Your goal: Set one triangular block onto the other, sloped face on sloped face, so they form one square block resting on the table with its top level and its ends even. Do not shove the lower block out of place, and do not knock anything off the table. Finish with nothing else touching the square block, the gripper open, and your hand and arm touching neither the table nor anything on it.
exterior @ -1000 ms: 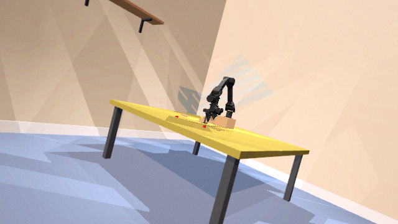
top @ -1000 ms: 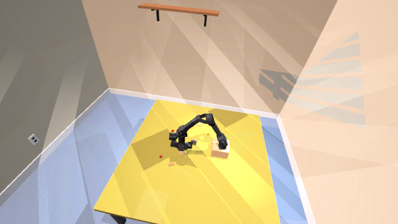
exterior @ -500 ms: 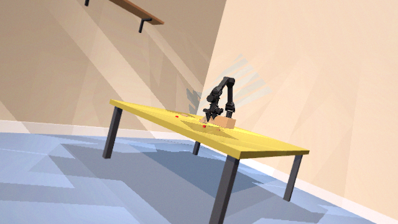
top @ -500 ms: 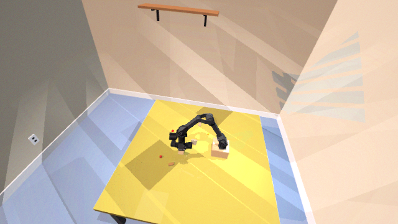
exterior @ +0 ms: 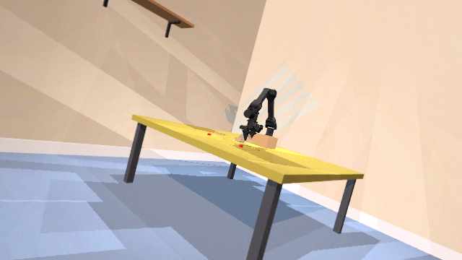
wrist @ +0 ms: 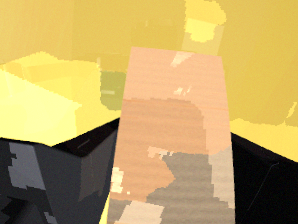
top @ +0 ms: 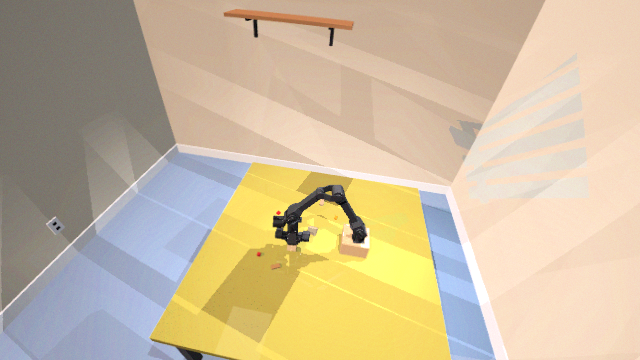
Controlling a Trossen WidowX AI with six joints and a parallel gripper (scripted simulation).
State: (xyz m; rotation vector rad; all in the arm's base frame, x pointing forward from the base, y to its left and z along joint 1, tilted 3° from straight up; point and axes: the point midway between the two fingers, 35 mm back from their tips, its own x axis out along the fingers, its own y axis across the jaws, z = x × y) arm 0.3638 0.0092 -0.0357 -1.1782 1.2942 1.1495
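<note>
The block is 10 mm to the right of my gripper tip and 10 mm above it.
</note>
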